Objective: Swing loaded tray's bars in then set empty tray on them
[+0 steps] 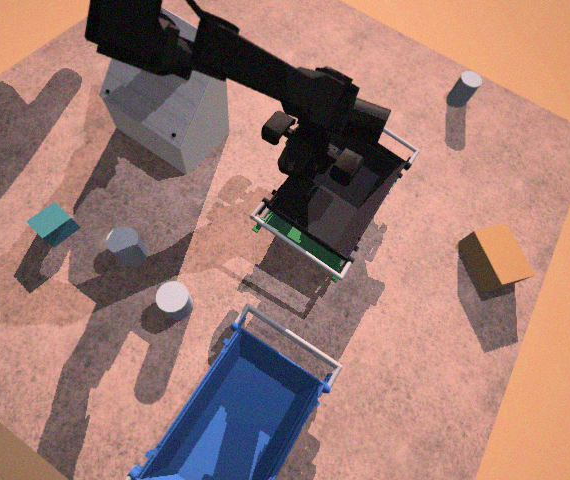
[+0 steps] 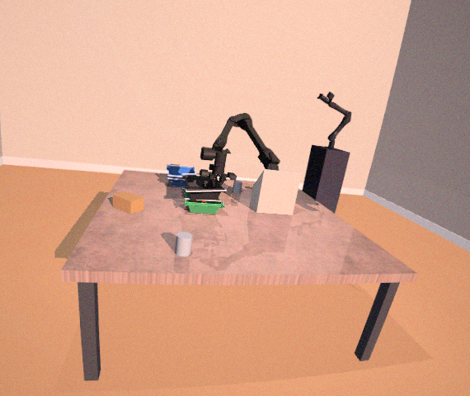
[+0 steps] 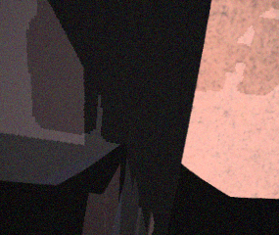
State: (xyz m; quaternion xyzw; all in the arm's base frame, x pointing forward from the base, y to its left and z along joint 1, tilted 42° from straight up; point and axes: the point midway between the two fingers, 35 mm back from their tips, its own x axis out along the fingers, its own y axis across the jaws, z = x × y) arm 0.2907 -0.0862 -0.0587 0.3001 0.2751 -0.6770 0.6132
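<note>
Right now my gripper tip is 70 mm short of the dark tray, 30 mm below it and 10 mm to the left of it. The rest, counted from my gripper tip: teal block 370 mm behind, 330 mm to the right, 70 mm below; then orange box 430 mm ahead, 70 mm to the left, 60 mm below.
</note>
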